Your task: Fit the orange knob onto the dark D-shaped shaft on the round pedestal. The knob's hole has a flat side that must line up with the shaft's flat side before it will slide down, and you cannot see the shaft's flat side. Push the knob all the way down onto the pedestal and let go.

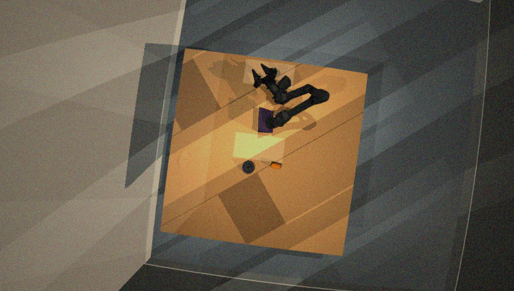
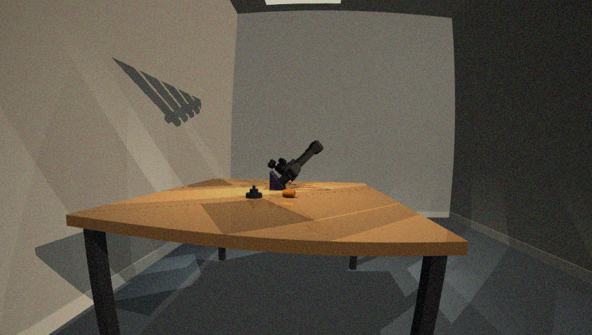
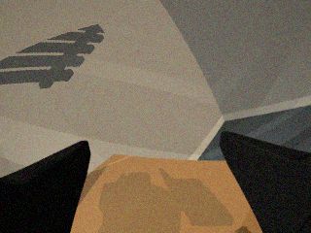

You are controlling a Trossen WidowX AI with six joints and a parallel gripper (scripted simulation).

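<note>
Right now my gripper tip is 610 mm short of the orange knob, 160 mm to the right of it and 110 mm above it. From my gripper tip the other things lie so: dark round pedestal (630 mm ahead, 20 mm to the right, 100 mm below).
</note>
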